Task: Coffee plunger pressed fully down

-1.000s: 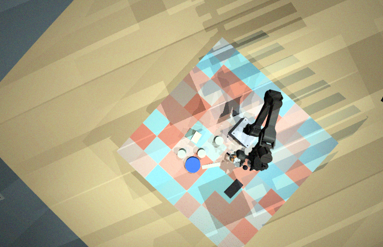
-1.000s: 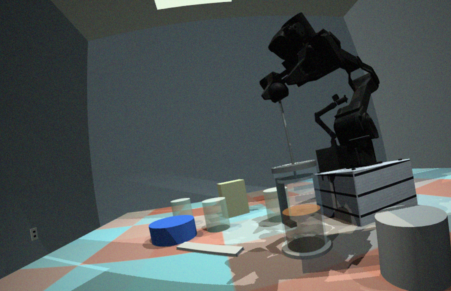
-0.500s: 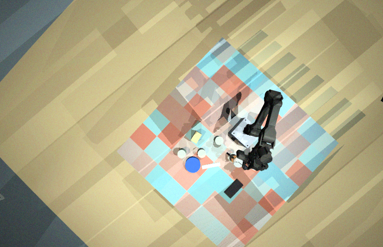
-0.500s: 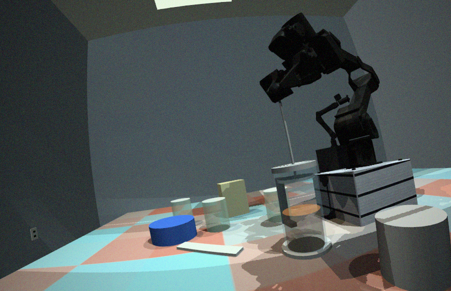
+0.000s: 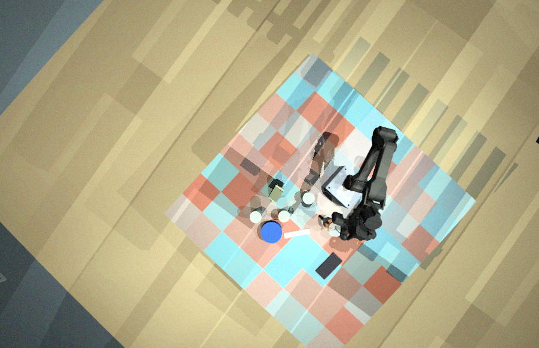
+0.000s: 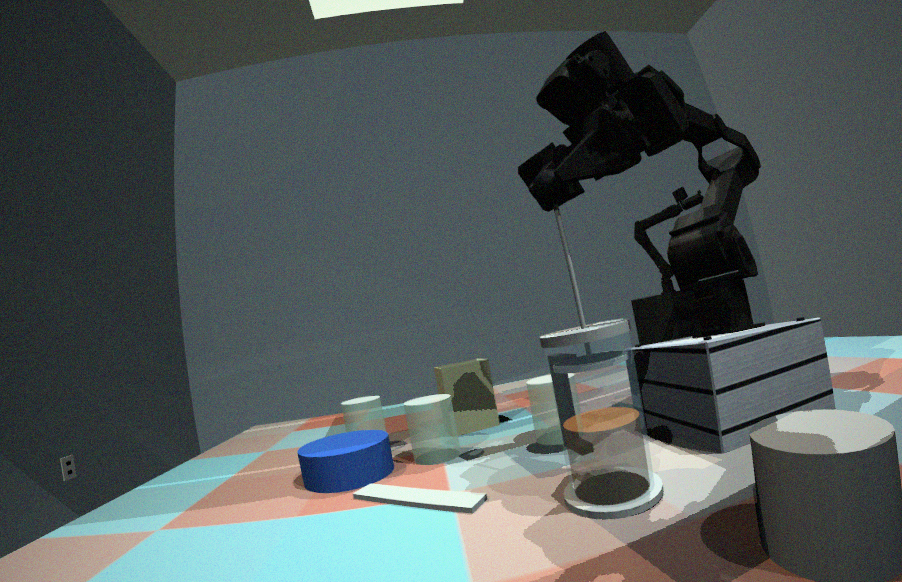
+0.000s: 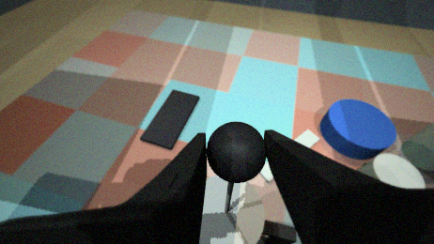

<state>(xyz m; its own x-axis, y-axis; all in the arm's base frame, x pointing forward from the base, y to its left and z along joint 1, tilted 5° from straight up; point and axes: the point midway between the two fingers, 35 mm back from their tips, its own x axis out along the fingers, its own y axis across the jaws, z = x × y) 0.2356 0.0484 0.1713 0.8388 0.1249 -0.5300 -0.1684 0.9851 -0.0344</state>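
Right now the coffee press is 14 cm below my gripper tip, 2 cm to the right of it and 1 cm behind it. The rest, counted from my gripper tip: olive block (35 cm to the right, 22 cm below); blue puck (26 cm to the right, 25 cm below, 20 cm ahead).
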